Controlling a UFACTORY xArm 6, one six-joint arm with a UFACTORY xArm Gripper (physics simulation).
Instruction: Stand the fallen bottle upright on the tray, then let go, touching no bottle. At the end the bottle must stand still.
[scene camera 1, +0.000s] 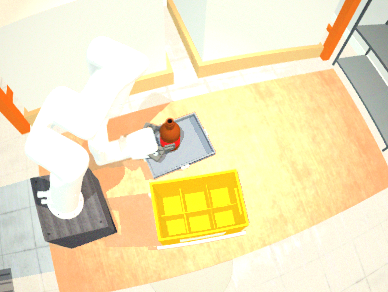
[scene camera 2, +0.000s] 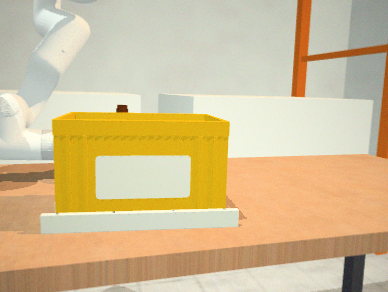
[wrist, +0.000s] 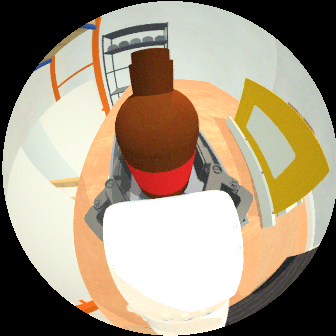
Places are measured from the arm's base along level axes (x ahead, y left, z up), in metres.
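Where they show: arm's base, origin of the base link: (scene camera 1: 65, 200).
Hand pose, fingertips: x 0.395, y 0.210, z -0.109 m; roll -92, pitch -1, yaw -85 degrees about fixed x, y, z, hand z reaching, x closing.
Each offset is from my fingertips to the centre of the thing. "spot": to the spot under its first point. Level surfaces: height alone.
The brown bottle with a red label {dx -0.007, dy +0.000, dz +0.030 m} (scene camera 1: 170, 132) (wrist: 157, 125) is upright over the tray, towards the tray's arm side. In scene camera 2 the top of its neck {spot: dx -0.003, dy -0.012, dz +0.099 m} (scene camera 2: 122, 108) shows above the crate rim; the rest is hidden. My gripper (scene camera 1: 170, 140) (wrist: 159, 149) comes in from the side, level, and is shut on the bottle at its red label, one finger on each side. The blue-grey tray {spot: dx +0.079, dy -0.030, dz -0.070 m} (scene camera 1: 194, 147) lies on the table beneath. The bottle's base is hidden, so I cannot tell whether it touches the tray floor.
A yellow crate with six compartments {dx +0.027, dy -0.293, dz +0.012 m} (scene camera 1: 195, 176) (scene camera 2: 210, 170) (wrist: 306, 160) stands beside the tray. The wooden table {dz -0.075 m} (scene camera 1: 280, 130) (scene camera 2: 310, 200) extends beyond both. The dark arm base block (scene camera 1: 75, 234) is at the near left. Grey shelves (scene camera 1: 364, 82) stand past the table's far end.
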